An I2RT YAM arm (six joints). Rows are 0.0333 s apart.
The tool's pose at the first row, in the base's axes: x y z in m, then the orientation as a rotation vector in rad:
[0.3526, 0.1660, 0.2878, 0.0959, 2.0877, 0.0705]
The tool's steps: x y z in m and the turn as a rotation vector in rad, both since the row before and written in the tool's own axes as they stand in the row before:
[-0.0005, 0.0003, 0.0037, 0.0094, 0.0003, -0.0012]
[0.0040, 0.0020, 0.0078, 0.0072, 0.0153, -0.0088]
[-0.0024, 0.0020, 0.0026, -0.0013, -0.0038, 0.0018]
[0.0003, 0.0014, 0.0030, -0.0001, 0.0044, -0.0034]
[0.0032, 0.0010, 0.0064, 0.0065, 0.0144, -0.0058]
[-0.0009, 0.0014, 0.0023, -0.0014, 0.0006, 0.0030]
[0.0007, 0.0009, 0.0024, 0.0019, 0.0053, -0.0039]
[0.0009, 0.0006, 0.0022, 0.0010, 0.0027, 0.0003]
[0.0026, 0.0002, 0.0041, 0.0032, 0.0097, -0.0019]
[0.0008, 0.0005, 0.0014, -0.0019, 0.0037, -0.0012]
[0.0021, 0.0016, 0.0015, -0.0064, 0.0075, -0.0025]
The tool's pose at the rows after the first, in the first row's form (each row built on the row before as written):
[0.3561, 0.1663, 0.2864, 0.1003, 2.0885, 0.0600]
[0.3610, 0.1687, 0.2792, 0.0953, 2.1045, 0.0481]
[0.3646, 0.1705, 0.2801, 0.0964, 2.1006, 0.0503]
[0.3671, 0.1719, 0.2784, 0.0927, 2.1051, 0.0486]
[0.3710, 0.1732, 0.2725, 0.0904, 2.1200, 0.0391]
[0.3735, 0.1745, 0.2722, 0.0927, 2.1204, 0.0424]
[0.3752, 0.1754, 0.2704, 0.0897, 2.1259, 0.0384]
[0.3766, 0.1761, 0.2685, 0.0906, 2.1286, 0.0377]
[0.3787, 0.1765, 0.2641, 0.0905, 2.1385, 0.0337]
[0.3795, 0.1770, 0.2627, 0.0881, 2.1422, 0.0352]
[0.3797, 0.1787, 0.2602, 0.0817, 2.1496, 0.0410]

